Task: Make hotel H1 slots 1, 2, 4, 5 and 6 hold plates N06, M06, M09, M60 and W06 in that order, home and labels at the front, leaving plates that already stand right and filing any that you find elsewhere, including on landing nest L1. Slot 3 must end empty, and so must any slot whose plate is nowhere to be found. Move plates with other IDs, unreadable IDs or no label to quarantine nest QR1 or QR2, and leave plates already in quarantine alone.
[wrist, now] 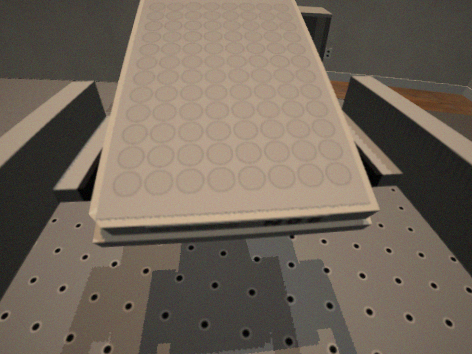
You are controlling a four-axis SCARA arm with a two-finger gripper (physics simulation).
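Note:
A pale plate (220, 120) with rows of round wells fills the middle of the wrist view. It lies level between the two fingers of my gripper (229, 150), which is shut on it, one pad at each long side. The plate is held above the perforated deck. A dark label strip (295, 220) is on the plate's near edge. It is seen at a steep angle and its characters are blurred; they look like N06. Hotel H1, nest L1 and quarantine nests QR1 and QR2 do not show in this view.
The deck (400, 295) has a grid of dark holes, and darker shadow patches (220, 300) lie on it below the plate. Behind are a grey wall (65, 40), a pale-topped dark box-like object (320, 30) at the upper right, and brown floor (425, 100).

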